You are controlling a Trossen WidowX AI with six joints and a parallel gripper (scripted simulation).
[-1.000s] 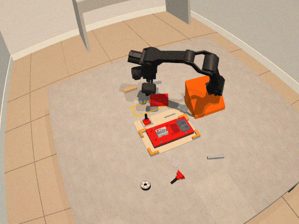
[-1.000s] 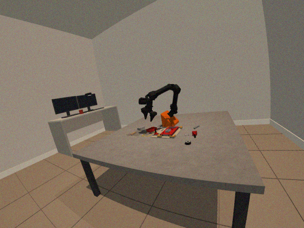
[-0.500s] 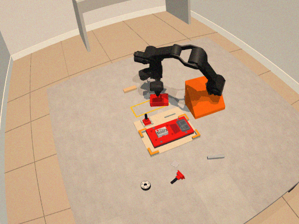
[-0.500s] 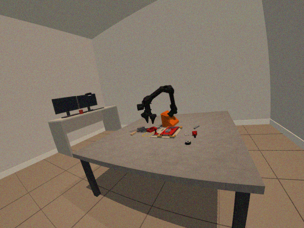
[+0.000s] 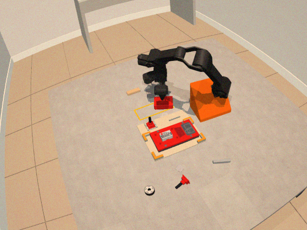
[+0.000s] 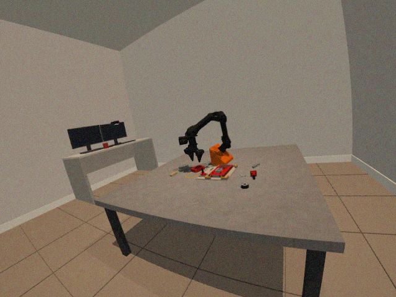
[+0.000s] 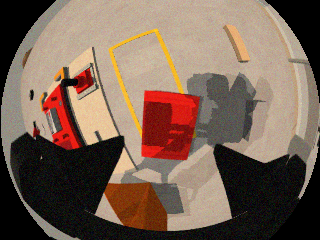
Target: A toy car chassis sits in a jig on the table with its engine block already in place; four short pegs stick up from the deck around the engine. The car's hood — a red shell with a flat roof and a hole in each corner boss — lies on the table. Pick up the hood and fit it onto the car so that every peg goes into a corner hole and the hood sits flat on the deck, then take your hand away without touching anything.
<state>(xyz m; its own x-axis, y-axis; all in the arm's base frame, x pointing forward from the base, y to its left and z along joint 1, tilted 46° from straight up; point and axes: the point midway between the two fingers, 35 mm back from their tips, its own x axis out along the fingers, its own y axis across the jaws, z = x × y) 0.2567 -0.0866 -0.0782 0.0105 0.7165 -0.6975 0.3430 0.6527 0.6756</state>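
My gripper tip is 60 mm above the red hood. The rest, counted from my gripper tip: wheel (460 mm to the left, 230 mm ahead, 60 mm below); tan block (160 mm to the right, 110 mm ahead, 70 mm below); light engine block (230 mm to the left, 70 mm ahead, 50 mm below).
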